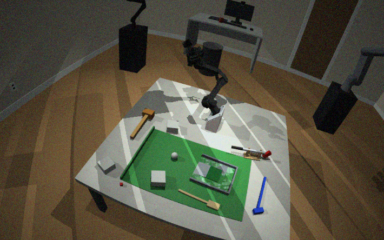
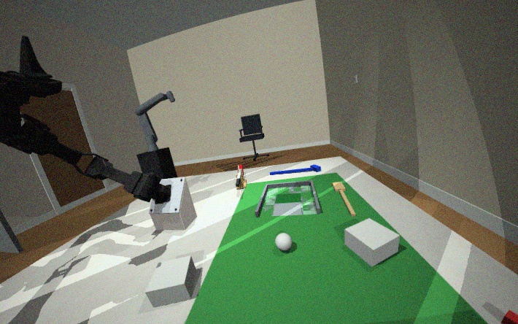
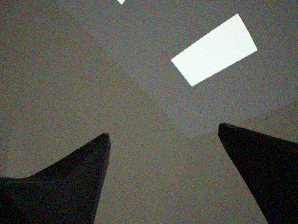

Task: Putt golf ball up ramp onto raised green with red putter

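Now: the red putter 590 mm to the left of my gripper tip, 530 mm below it and 260 mm ahead of it. Round my gripper tip: green mat 590 mm below, 510 mm ahead, 230 mm to the left; then white golf ball 560 mm below, 450 mm ahead, 100 mm to the left; then wooden stand 610 mm to the left, 550 mm below, 260 mm ahead.
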